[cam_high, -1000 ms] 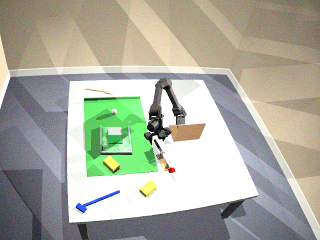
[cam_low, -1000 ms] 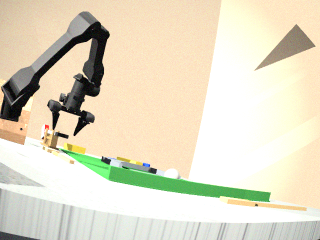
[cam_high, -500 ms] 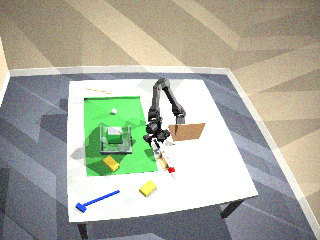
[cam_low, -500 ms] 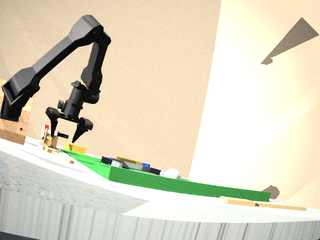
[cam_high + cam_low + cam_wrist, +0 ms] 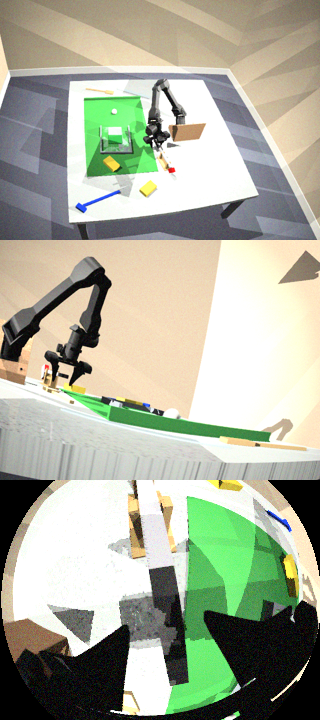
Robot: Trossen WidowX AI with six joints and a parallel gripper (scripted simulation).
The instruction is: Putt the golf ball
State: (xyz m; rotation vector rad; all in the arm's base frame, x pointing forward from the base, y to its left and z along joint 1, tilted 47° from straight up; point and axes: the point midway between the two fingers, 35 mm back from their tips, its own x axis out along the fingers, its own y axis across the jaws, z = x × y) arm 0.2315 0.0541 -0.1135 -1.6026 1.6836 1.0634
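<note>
The wooden stand lies 2 cm behind my gripper tip and 13 cm to the left of it. The rest, counted from my gripper tip: blue putter 48 cm ahead, 32 cm to the left, 2 cm below; then white golf ball 22 cm ahead, 39 cm to the right.
</note>
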